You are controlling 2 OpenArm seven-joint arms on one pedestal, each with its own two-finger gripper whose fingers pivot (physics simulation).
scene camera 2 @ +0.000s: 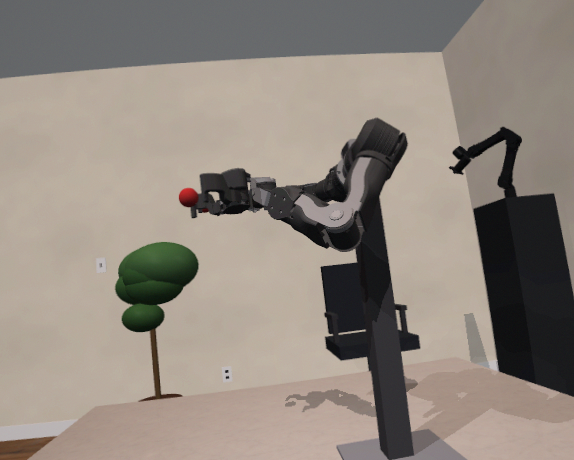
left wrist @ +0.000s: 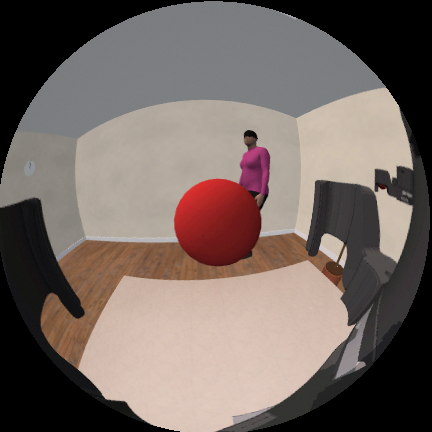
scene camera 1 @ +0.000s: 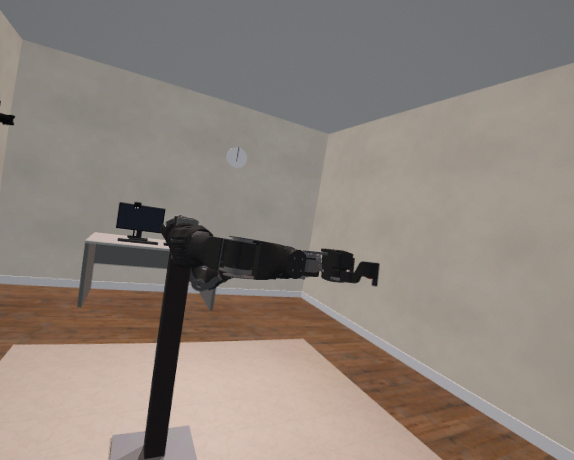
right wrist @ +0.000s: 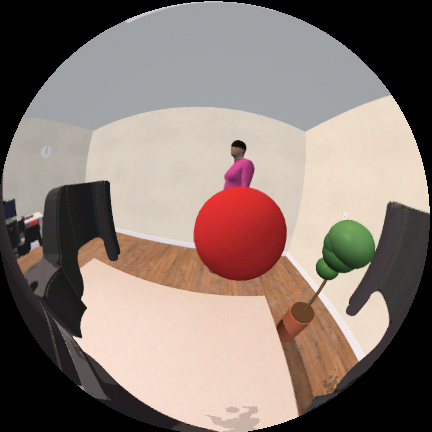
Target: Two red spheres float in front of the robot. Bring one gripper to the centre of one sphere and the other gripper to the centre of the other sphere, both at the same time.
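Note:
In the left wrist view the left red sphere (left wrist: 217, 222) floats between the fingers of my left gripper (left wrist: 195, 281), a little above the line of their tips. In scene camera 2 this sphere (scene camera 2: 188, 197) shows just beyond the near finger. In the right wrist view the right red sphere (right wrist: 240, 233) floats between the fingers of my right gripper (right wrist: 233, 283), also above the tip line. A sliver of the right sphere (left wrist: 382, 186) shows at the right gripper's finger in the left wrist view. Both grippers are wide open and hold nothing. In scene camera 1 the right gripper's near finger hides most of its sphere.
A person in a magenta top (left wrist: 256, 170) (right wrist: 240, 172) stands beyond the spheres. A potted tree (scene camera 2: 159, 272) (right wrist: 349, 245) is at the robot's right. A desk with a monitor (scene camera 1: 140, 217) is at its left. A black chair (scene camera 2: 345, 297) stands behind the pedestal (scene camera 2: 387, 360).

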